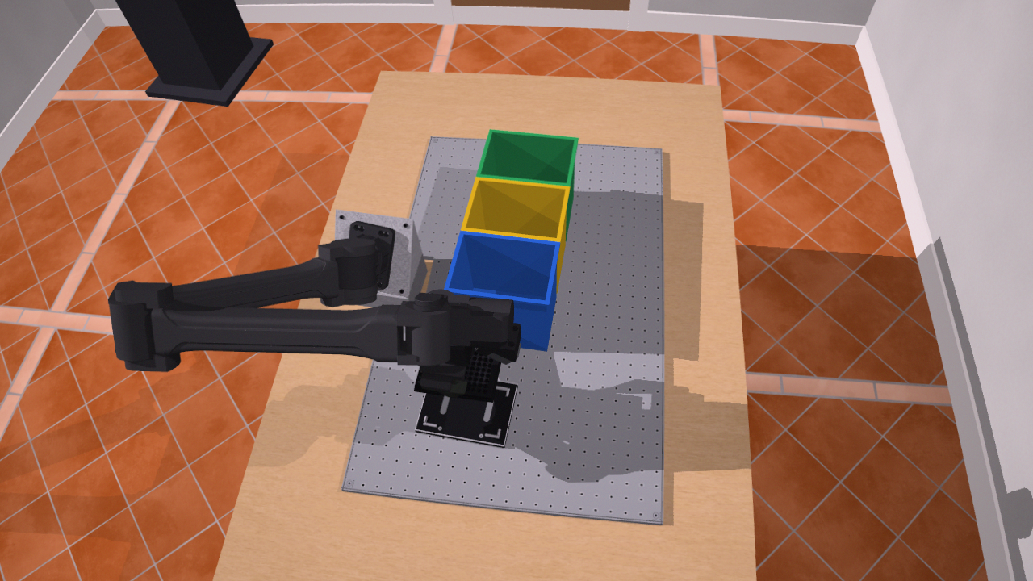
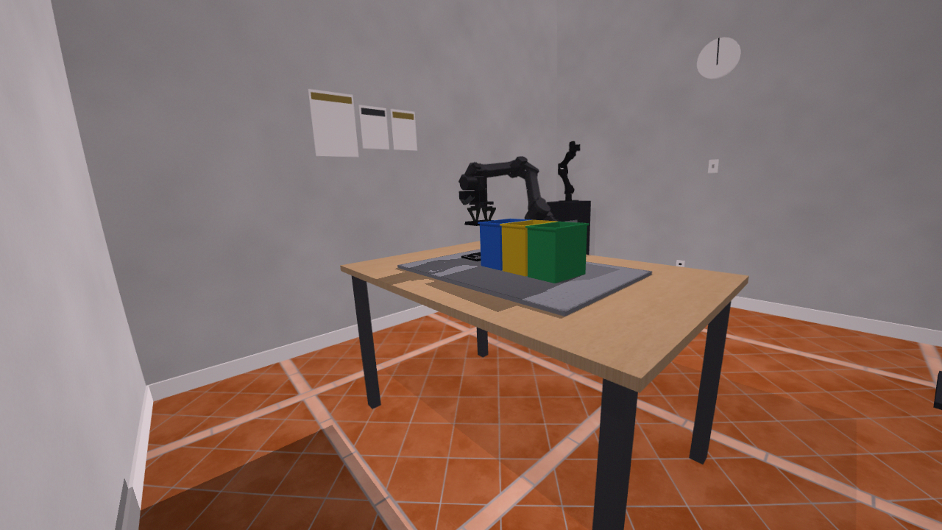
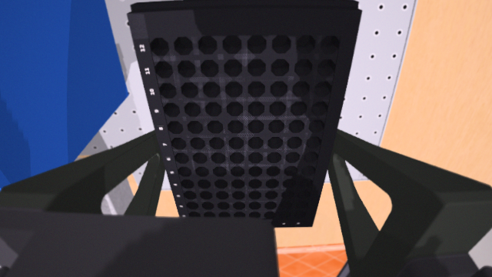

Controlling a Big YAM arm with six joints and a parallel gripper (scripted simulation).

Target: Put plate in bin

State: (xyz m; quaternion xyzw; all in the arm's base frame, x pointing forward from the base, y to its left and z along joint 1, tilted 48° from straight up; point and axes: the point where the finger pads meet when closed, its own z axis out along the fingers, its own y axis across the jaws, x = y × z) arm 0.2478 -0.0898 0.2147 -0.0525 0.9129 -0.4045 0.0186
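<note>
Right now the blue bin is 2 cm ahead of my hand, 20 cm to the left of it and 7 cm below it. The rest, counted from my hand: yellow bin: 1 cm ahead, 33 cm to the left, 7 cm below; then plate nest N1: 16 cm below; then black 96-well plate: right at my hand.
</note>
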